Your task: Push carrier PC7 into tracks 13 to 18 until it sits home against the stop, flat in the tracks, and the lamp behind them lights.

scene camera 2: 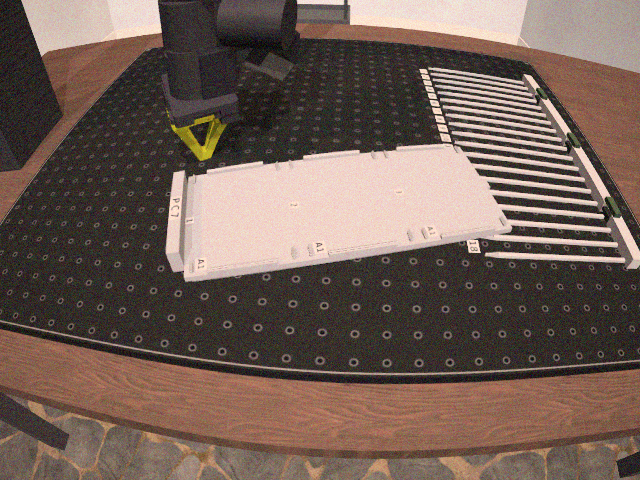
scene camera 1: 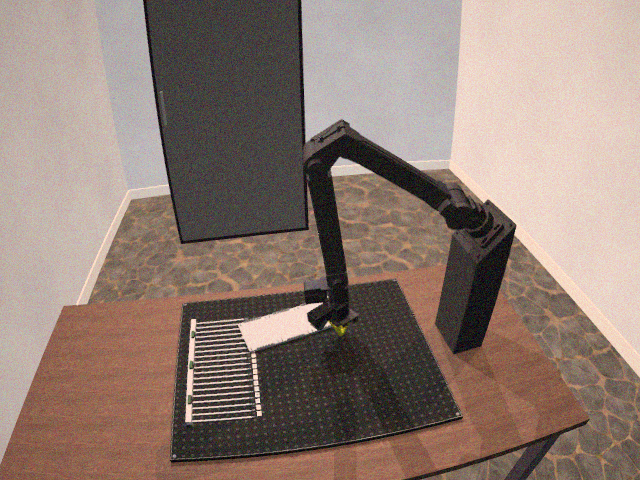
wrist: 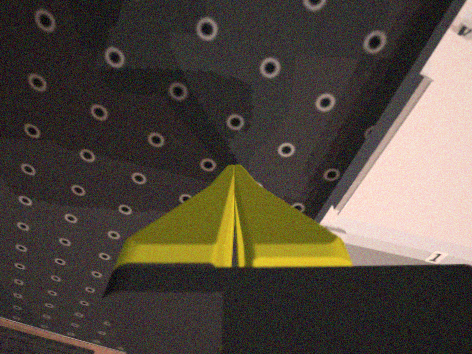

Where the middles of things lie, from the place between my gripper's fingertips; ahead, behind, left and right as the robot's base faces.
The carrier PC7 (scene camera 2: 250, 218) is 15 cm ahead of my hand, 9 cm to the right of it and 1 cm above it.
